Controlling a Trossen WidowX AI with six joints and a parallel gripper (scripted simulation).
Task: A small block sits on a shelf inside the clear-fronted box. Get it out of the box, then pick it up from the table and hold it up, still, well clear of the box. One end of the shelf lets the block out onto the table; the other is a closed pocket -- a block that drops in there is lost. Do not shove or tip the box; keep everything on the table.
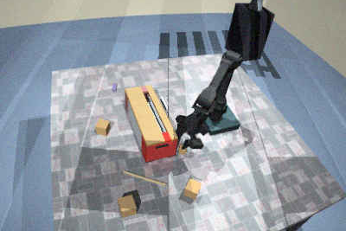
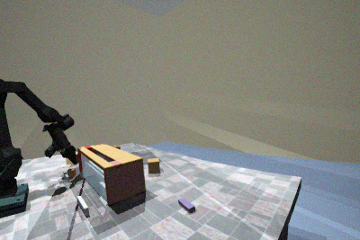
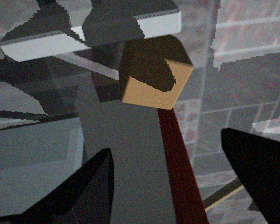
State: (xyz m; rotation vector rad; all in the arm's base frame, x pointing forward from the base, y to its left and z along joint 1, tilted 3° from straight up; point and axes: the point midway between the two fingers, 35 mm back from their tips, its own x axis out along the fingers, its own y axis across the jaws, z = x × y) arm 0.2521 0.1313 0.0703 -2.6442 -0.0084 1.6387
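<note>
The tan block is 2 cm behind my gripper tip and 4 cm below it. Also, from my gripper tip: box (5 cm ahead, 18 cm to the right); thin stick (20 cm ahead, 9 cm to the left, 6 cm below).
</note>
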